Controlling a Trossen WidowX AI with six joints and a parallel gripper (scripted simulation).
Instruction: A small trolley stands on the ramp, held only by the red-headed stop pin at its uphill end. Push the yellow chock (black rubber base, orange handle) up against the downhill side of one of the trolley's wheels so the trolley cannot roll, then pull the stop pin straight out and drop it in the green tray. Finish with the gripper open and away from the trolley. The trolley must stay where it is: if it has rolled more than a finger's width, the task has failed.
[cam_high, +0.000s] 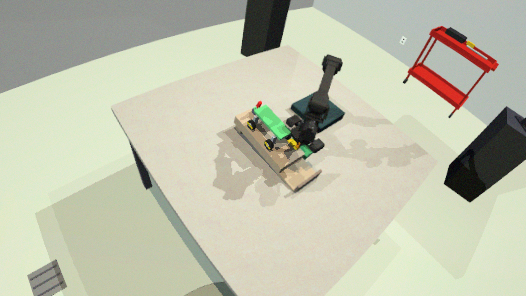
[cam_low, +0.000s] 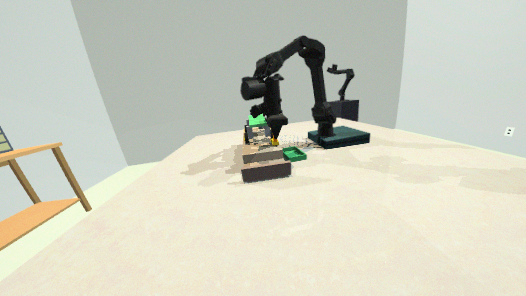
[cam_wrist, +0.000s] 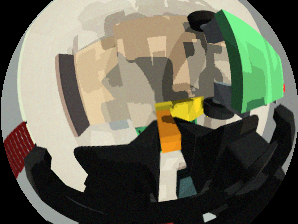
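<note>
Now: gripper tip 20 mm to the left of the yellow chock and 10 mm above it. From my gripper tip the other things lie so: red-headed stop pin (10 mm behind, 260 mm to the right, 40 mm above); then green tray (70 mm behind, 10 mm to the right, 100 mm below); then green-topped trolley (30 mm ahead, 140 mm to the right, 20 mm above).
</note>
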